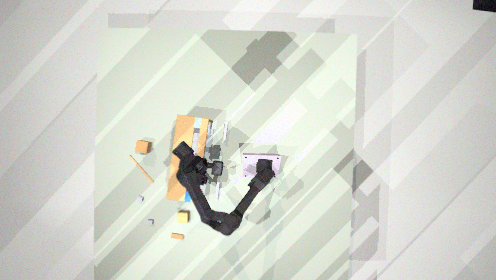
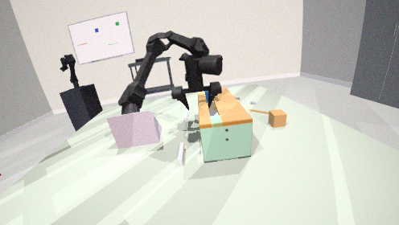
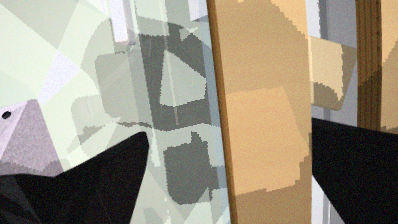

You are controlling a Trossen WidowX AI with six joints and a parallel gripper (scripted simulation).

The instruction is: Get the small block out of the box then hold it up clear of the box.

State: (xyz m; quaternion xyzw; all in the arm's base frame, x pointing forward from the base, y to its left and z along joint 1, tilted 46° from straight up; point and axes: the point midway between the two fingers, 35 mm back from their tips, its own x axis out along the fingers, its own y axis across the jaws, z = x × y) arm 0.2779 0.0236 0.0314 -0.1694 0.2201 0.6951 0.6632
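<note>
Now: the box 3 cm ahead of my gripper tip, 4 cm to the right of it and 3 cm below it. From my gripper tip the other things lie so: tan block: 6 cm ahead, 2 cm to the left; then orange piece: 12 cm ahead, 37 cm to the left, 8 cm below; then thin stick: 33 cm ahead, 5 cm to the left, 9 cm below.
</note>
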